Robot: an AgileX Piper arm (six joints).
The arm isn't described. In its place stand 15 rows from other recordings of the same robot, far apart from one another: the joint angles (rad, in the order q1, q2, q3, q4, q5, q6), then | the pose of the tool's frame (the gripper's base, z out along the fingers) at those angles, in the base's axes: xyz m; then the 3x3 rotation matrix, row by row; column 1 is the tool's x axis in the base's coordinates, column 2 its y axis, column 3 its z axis.
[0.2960, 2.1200, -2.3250, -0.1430, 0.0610, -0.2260] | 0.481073 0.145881 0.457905; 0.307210 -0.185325 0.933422; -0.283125 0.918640 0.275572; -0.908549 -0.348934 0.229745
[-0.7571, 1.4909, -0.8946, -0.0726, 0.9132, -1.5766] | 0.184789 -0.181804 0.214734; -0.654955 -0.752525 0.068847; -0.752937 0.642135 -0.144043; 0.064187 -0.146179 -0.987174
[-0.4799, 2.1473, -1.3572, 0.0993, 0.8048, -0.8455] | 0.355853 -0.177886 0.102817; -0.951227 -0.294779 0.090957; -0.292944 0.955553 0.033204; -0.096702 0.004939 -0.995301
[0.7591, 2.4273, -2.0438, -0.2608, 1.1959, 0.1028] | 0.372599 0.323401 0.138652; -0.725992 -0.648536 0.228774; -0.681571 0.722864 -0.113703; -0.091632 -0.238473 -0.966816
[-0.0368, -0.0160, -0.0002, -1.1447, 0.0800, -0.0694] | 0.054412 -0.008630 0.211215; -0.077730 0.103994 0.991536; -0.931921 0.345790 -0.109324; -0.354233 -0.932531 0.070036
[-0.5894, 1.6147, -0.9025, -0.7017, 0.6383, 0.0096] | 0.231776 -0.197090 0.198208; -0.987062 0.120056 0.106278; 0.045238 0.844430 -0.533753; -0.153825 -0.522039 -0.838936
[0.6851, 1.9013, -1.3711, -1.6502, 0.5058, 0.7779] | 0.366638 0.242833 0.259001; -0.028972 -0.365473 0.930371; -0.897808 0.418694 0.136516; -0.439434 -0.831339 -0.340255
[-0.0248, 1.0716, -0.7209, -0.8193, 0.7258, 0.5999] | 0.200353 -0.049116 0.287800; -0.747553 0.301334 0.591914; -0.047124 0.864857 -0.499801; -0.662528 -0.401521 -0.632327
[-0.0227, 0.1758, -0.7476, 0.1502, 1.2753, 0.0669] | -0.012556 0.013315 0.329510; -0.582214 -0.030307 0.812470; 0.122823 0.984558 0.124741; -0.803704 0.172416 -0.569501
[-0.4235, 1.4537, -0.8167, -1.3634, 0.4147, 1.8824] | 0.256665 -0.155055 0.245748; -0.126767 0.850861 0.509868; 0.573327 0.482308 -0.662325; -0.809460 0.208360 -0.548963
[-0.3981, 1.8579, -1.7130, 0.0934, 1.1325, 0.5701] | 0.373940 -0.148926 0.306266; -0.496489 0.782682 0.375376; 0.827900 0.556948 -0.066253; -0.260920 0.277879 -0.924502
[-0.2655, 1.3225, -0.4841, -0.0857, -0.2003, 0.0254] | 0.235658 -0.062474 0.203476; -0.519375 0.218317 0.826189; 0.080549 0.975018 -0.207008; -0.850742 -0.040966 -0.523985
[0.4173, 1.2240, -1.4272, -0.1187, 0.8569, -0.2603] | 0.232702 0.094256 0.446204; -0.349296 -0.477424 0.806262; -0.516366 0.816091 0.259540; -0.781894 -0.325670 -0.531583
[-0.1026, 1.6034, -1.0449, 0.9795, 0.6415, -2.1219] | 0.335257 0.010929 0.249580; -0.020435 -0.791889 0.610323; -0.825457 0.357787 0.436588; -0.564095 -0.494874 -0.660982
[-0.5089, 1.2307, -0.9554, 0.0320, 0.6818, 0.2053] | 0.220377 -0.120851 0.307298; -0.541148 0.615435 0.573060; 0.563087 0.771326 -0.296631; -0.624573 0.162162 -0.763945
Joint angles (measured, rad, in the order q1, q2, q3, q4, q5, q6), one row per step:
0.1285 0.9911 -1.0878 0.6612 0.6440 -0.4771
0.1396 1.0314 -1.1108 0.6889 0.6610 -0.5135
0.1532 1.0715 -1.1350 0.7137 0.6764 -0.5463
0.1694 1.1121 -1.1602 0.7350 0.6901 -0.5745
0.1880 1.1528 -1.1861 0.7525 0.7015 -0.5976
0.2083 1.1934 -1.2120 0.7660 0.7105 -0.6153
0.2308 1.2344 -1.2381 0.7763 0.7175 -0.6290
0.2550 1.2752 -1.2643 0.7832 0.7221 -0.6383
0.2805 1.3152 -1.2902 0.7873 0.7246 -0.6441
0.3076 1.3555 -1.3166 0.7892 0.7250 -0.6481
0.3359 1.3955 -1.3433 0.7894 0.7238 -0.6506
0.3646 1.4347 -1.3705 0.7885 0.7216 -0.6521
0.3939 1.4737 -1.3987 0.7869 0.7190 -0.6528
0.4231 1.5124 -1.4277 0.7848 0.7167 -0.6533
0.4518 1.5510 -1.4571 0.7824 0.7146 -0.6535
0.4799 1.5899 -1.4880 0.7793 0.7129 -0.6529
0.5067 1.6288 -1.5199 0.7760 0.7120 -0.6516
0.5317 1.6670 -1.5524 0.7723 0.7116 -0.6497
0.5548 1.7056 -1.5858 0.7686 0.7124 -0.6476
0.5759 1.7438 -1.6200 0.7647 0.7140 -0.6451
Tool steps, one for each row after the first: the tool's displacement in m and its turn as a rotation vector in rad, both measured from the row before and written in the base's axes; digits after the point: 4 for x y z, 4 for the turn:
0.0091 0.0055 -0.0010 -0.0083 0.0158 0.0383
0.0089 0.0061 -0.0009 -0.0070 0.0137 0.0386
0.0089 0.0067 -0.0011 -0.0059 0.0131 0.0383
0.0088 0.0074 -0.0013 -0.0049 0.0125 0.0370
0.0087 0.0079 -0.0017 -0.0042 0.0127 0.0347
0.0085 0.0086 -0.0022 -0.0041 0.0131 0.0338
0.0082 0.0093 -0.0025 -0.0040 0.0130 0.0318
0.0077 0.0098 -0.0029 -0.0040 0.0125 0.0300
0.0074 0.0106 -0.0032 -0.0047 0.0114 0.0292
0.0069 0.0113 -0.0035 -0.0052 0.0102 0.0285
0.0063 0.0117 -0.0035 -0.0052 0.0085 0.0278
0.0057 0.0123 -0.0036 -0.0051 0.0072 0.0277
0.0051 0.0127 -0.0037 -0.0054 0.0062 0.0278
0.0046 0.0129 -0.0040 -0.0055 0.0058 0.0273
0.0043 0.0132 -0.0041 -0.0056 0.0051 0.0267
0.0039 0.0131 -0.0043 -0.0054 0.0050 0.0256
0.0036 0.0128 -0.0043 -0.0051 0.0043 0.0239
0.0035 0.0125 -0.0046 -0.0053 0.0047 0.0227
0.0034 0.0120 -0.0046 -0.0051 0.0042 0.0211

